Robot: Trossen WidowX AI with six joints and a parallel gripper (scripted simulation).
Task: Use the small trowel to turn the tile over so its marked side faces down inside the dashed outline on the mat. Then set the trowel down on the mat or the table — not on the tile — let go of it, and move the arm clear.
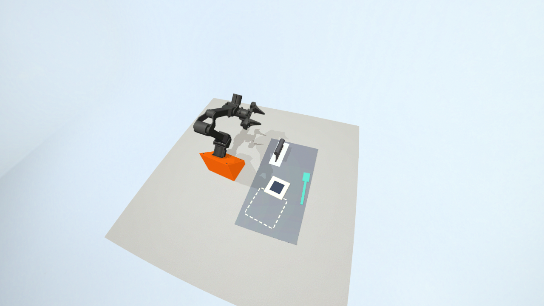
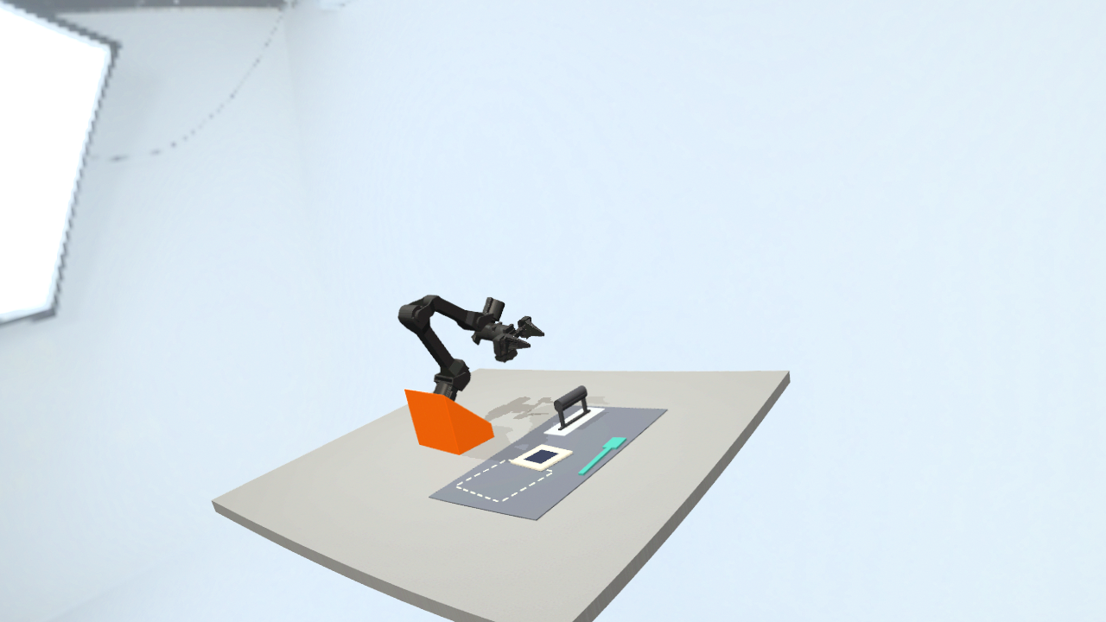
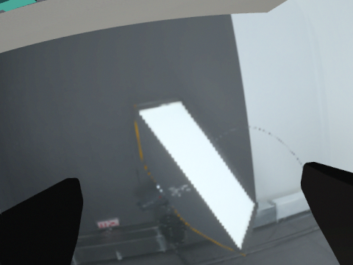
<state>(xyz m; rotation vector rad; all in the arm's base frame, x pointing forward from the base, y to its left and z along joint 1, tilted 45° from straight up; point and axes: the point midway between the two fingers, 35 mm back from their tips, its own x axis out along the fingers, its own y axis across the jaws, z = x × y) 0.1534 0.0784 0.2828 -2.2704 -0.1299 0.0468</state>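
The white-bladed tool lies 120 mm ahead of my gripper tip, 40 mm to the right of it and 190 mm below it. Round my gripper tip: tile: 180 mm ahead, 310 mm to the right, 230 mm below; then grey mat: 190 mm ahead, 260 mm to the right, 250 mm below; then teal trowel: 330 mm ahead, 240 mm to the right, 230 mm below.
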